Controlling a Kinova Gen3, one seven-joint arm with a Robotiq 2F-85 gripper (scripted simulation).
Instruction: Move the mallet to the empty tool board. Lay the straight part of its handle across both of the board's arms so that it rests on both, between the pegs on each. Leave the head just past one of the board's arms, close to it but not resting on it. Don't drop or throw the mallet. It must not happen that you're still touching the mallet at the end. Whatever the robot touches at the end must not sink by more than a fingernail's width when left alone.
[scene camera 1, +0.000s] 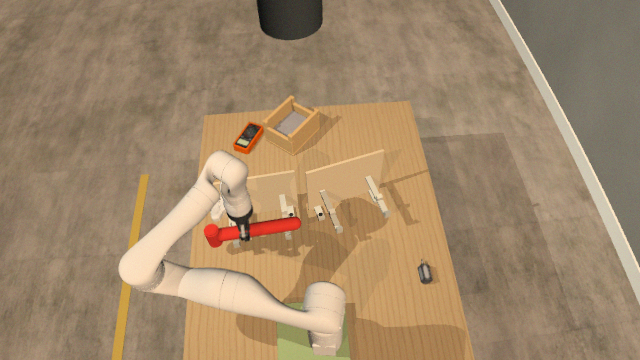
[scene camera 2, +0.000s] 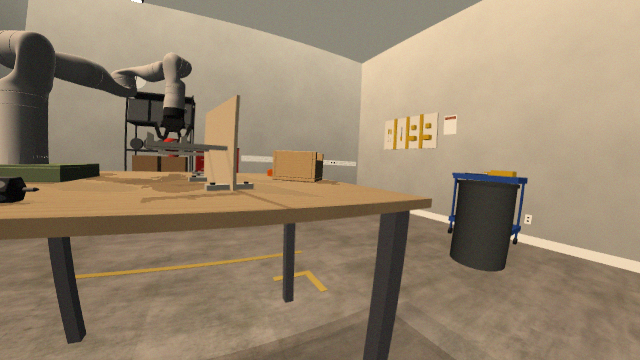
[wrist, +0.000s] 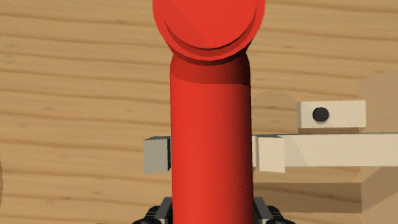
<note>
I see my gripper (scene camera 2: 172, 150), a tool board (scene camera 1: 264, 190) and a tool board (scene camera 2: 221, 128).
</note>
